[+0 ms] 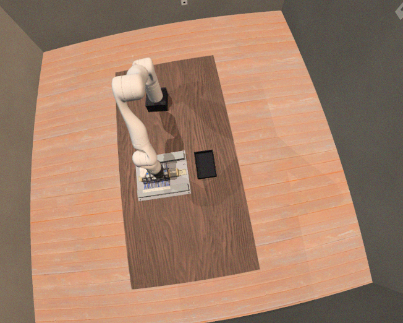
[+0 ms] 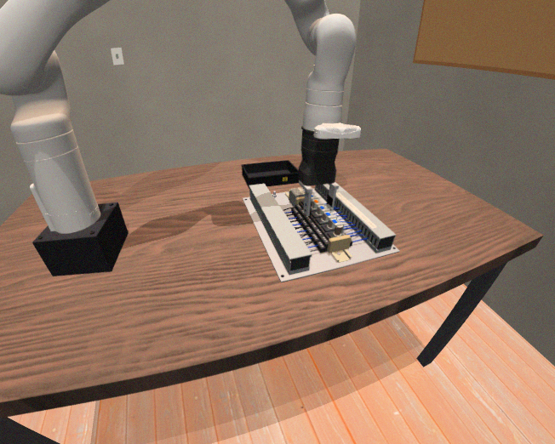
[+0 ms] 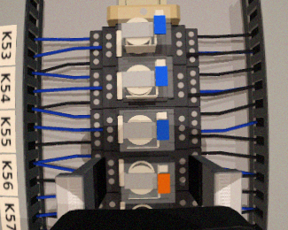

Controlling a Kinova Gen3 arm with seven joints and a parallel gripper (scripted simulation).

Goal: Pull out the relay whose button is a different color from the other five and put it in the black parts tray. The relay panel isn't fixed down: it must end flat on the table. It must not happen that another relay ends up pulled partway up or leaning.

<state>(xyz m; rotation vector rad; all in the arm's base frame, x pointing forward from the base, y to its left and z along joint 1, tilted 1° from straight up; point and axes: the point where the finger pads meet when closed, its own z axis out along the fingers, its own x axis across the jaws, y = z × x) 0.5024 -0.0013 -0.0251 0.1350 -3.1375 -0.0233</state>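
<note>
Now: the grey relay 10 mm below my hand. Also, from my hand: relay panel: 30 mm below, 20 mm to the left; then black parts tray: 290 mm to the left, 50 mm behind, 40 mm below.
</note>
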